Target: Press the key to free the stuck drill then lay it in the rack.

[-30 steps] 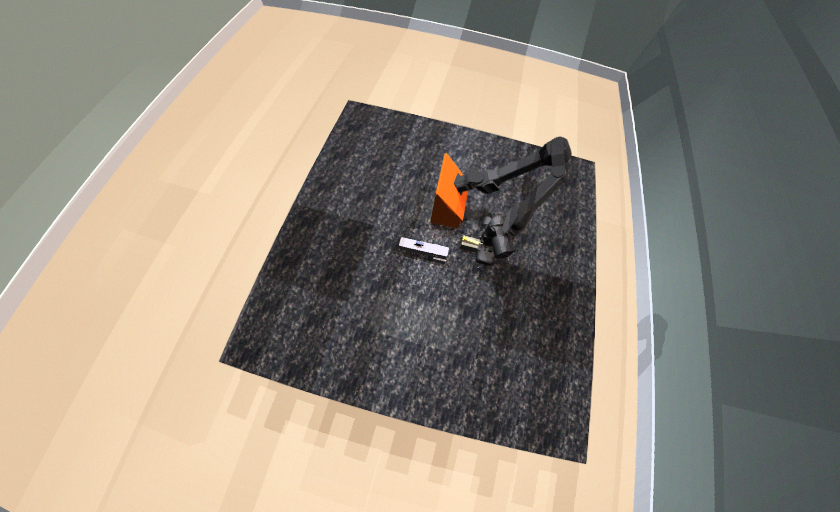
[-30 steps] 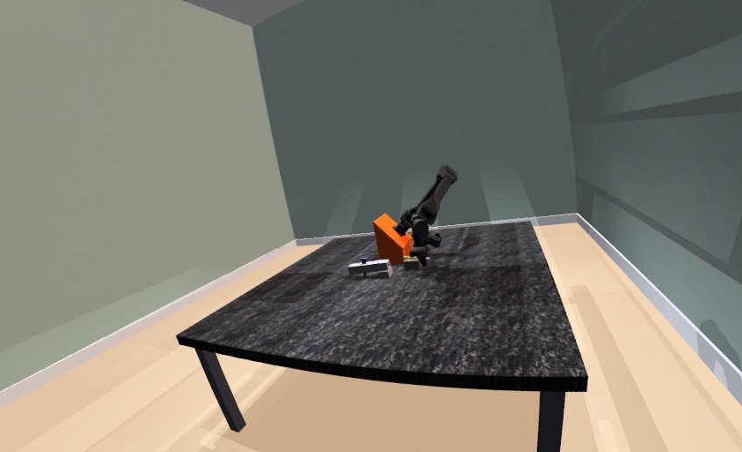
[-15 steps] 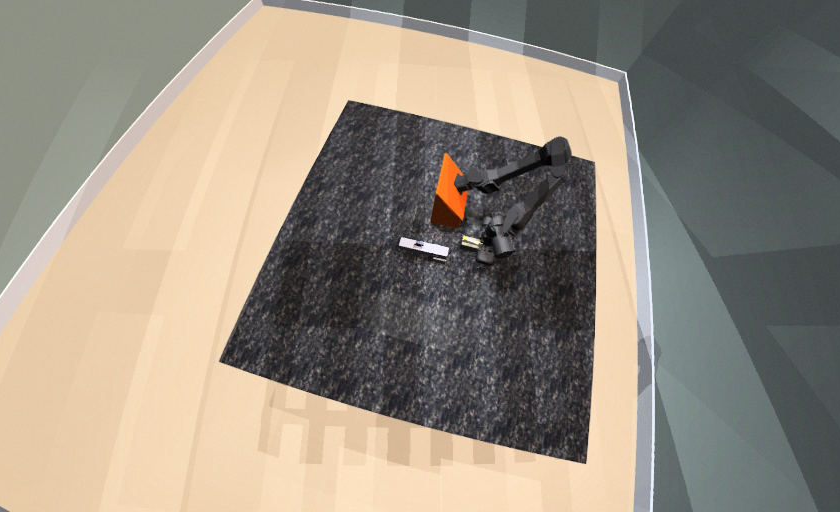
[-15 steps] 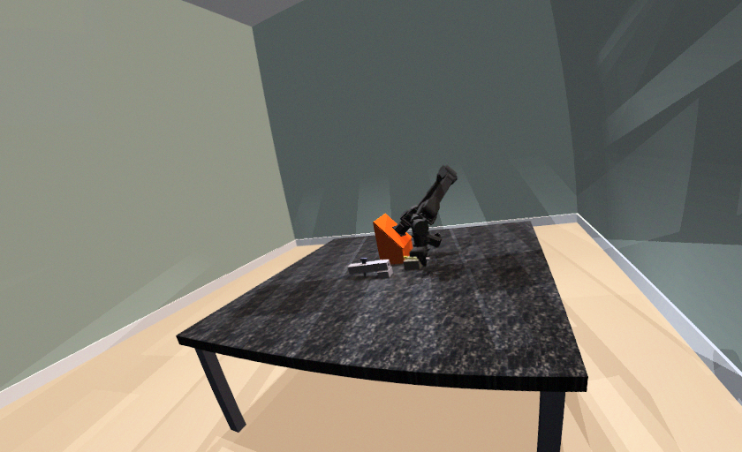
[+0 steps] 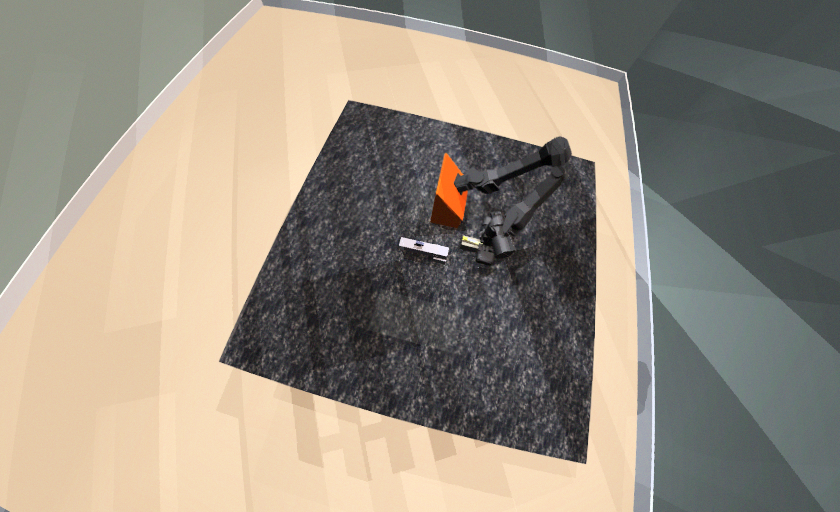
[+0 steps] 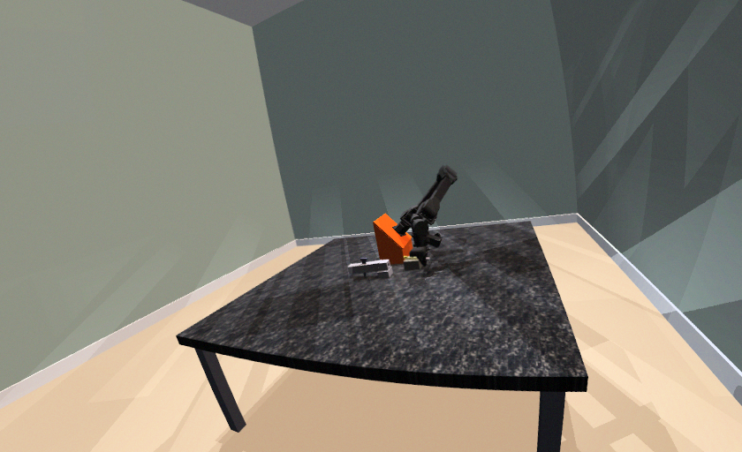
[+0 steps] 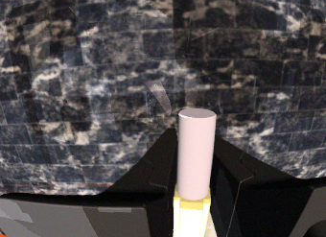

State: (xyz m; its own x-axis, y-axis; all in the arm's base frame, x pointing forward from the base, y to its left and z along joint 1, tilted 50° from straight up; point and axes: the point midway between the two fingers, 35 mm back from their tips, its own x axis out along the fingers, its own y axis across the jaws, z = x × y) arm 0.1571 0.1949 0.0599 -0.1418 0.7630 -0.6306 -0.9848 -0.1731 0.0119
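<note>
Right now my gripper tip is 4 cm to the left of the drill and 4 cm below it. Also, from my gripper tip: light grey housing block (10 cm ahead, 21 cm to the right, 3 cm above); then small dark key (10 cm ahead, 24 cm to the right, 4 cm above).
</note>
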